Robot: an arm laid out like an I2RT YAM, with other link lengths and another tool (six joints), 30 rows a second.
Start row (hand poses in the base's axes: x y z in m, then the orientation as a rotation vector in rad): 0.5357, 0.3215, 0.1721, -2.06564, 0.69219, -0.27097
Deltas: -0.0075, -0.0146, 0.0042, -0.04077, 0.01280, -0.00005; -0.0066, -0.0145, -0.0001, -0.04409, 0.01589, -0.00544; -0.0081, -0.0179, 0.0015, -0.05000, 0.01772, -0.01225; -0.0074, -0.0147, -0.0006, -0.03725, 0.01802, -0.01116; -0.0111, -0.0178, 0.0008, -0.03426, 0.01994, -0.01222; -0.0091, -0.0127, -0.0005, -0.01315, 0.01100, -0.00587; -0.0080, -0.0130, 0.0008, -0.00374, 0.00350, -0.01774; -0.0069, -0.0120, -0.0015, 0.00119, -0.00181, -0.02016
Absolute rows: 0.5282, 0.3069, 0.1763, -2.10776, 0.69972, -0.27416; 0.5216, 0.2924, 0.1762, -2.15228, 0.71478, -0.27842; 0.5135, 0.2745, 0.1777, -2.20081, 0.73842, -0.28679; 0.5061, 0.2598, 0.1771, -2.23768, 0.76108, -0.28882; 0.4950, 0.2420, 0.1779, -2.27188, 0.78610, -0.28785; 0.4859, 0.2293, 0.1774, -2.28561, 0.79885, -0.28425; 0.4779, 0.2163, 0.1782, -2.28409, 0.82138, -0.29012; 0.4710, 0.2043, 0.1767, -2.27527, 0.84387, -0.30069
